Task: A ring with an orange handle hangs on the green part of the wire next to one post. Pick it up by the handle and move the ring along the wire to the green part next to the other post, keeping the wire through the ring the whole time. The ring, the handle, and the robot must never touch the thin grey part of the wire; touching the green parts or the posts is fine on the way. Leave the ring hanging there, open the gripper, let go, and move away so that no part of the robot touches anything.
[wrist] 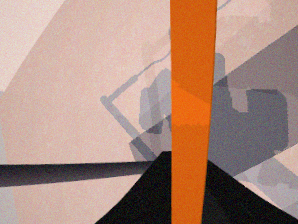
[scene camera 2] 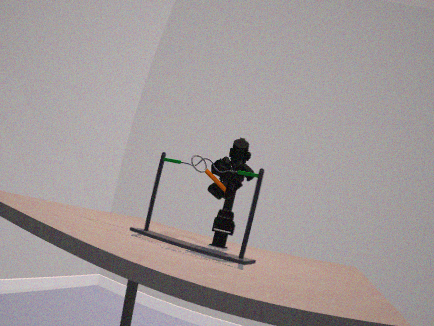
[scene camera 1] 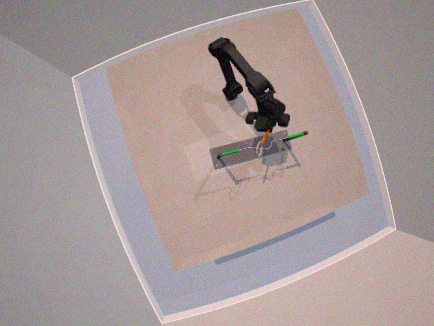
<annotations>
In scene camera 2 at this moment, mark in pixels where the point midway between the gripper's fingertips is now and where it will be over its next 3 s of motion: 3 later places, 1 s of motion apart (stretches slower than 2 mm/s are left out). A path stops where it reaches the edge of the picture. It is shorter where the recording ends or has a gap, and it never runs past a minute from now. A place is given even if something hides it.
My gripper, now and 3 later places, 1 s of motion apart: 224, 197; 210, 198; 185, 186; 198, 200
</annotations>
